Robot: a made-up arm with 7 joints.
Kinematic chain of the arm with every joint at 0, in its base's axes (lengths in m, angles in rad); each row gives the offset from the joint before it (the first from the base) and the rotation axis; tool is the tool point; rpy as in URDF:
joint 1: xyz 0 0 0.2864 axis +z
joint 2: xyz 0 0 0 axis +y
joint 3: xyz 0 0 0.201 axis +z
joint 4: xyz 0.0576 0 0 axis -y
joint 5: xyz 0.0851 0 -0.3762 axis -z
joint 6: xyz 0 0 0 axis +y
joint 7: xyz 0.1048 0 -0.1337 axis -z
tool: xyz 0 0 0 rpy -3.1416 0 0
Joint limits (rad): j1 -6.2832..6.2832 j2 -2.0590..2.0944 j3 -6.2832..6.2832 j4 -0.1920..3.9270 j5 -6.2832..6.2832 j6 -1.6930..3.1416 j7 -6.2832..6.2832
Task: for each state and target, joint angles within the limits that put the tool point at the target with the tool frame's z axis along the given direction. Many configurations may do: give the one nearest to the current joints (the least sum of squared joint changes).
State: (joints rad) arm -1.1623 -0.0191 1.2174 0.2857 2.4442 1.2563 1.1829
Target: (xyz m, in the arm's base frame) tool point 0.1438 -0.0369 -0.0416 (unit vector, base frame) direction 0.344 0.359 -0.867
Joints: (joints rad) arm -0.7664 -0.3165 1.2508 -0.1286 2.4396 0.6957 1.1829
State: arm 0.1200 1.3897 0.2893 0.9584 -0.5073 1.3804 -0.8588
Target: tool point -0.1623 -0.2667 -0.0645 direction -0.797 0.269 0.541
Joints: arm -0.2912 1.5996 -0.6291 1.0655 -0.2846 1.5369 -0.8588
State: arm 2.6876 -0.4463 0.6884 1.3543 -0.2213 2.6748 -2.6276
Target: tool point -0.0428 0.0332 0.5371 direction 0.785 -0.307 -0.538
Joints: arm 2.6320 -1.1742 0.1297 0.9536 -0.3869 3.1201 -2.6276
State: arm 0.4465 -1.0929 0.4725 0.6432 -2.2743 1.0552 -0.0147
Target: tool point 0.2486 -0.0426 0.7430 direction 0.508 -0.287 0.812
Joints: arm 0.2254 -1.3148 -0.2077 0.8493 -2.7411 0.5397 -0.0147
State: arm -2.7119 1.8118 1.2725 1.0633 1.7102 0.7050 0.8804
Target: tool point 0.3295 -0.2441 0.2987 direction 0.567 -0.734 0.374
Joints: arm -3.1417 1.9642 1.1358 0.2422 2.3660 0.6529 0.8804
